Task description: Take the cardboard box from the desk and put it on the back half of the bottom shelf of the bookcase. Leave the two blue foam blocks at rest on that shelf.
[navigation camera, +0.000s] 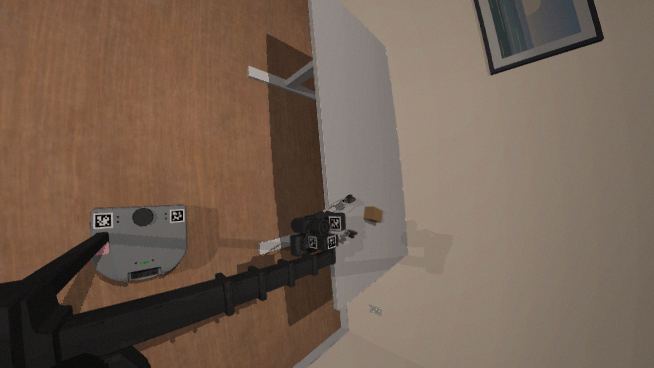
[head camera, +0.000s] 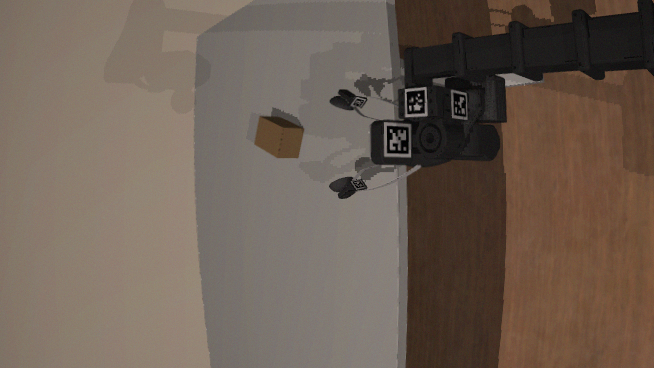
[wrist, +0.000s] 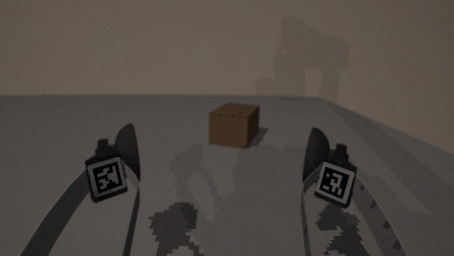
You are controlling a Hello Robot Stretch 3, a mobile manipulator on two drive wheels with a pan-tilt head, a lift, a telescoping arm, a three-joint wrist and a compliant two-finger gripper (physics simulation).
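Pixels of known places: gripper, fingertip midpoint: (navigation camera: 354,215) (head camera: 334,143) (wrist: 222,146); robot's base, origin of the base link: (navigation camera: 143,216).
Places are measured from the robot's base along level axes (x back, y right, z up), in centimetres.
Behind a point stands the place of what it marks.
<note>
The small brown cardboard box (head camera: 279,137) {x 3.8, y 81.6, z 77.1 cm} (navigation camera: 373,214) {x 3.6, y 81.5, z 77.0 cm} (wrist: 233,126) {x 3.6, y 81.1, z 75.3 cm} sits on the grey desk (head camera: 300,260) {x -20.3, y 81.7, z 72.0 cm} (navigation camera: 357,115) {x -46.3, y 80.8, z 72.0 cm} (wrist: 40,135) {x -30.3, y 84.1, z 72.0 cm}, toward the wall side. My gripper (head camera: 345,144) {x 2.2, y 63.6, z 78.8 cm} (navigation camera: 350,216) {x 2.2, y 63.6, z 78.8 cm} (wrist: 222,146) {x 2.2, y 63.6, z 78.8 cm} is open and empty, its two fingers spread apart over the desk. The box lies ahead of the fingertips, apart from them, and in the wrist view it shows between the two fingers, a little right of centre. The bookcase and the two blue foam blocks do not show in these views.
The extended arm (head camera: 540,50) {x 9.9, y 22.0, z 90.1 cm} (navigation camera: 200,300) {x 9.3, y 7.0, z 90.5 cm} reaches across the desk's front edge. The wall (head camera: 100,225) {x -17.9, y 136.0, z 101.5 cm} (navigation camera: 500,200) {x 1.4, y 136.9, z 126.6 cm} (wrist: 150,45) {x -24.8, y 135.5, z 89.1 cm} stands behind the desk. A white desk leg (navigation camera: 257,74) stands on the wooden floor (head camera: 575,250) {x -24.8, y 50.0, z 0.1 cm} (navigation camera: 200,125) {x -50.8, y 26.0, z 0.1 cm}. A framed picture (navigation camera: 545,62) {x -66.8, y 133.3, z 153.9 cm} hangs on the wall. The robot's base (navigation camera: 170,250) {x 15.6, y 9.9, z 16.0 cm} is on the floor.
</note>
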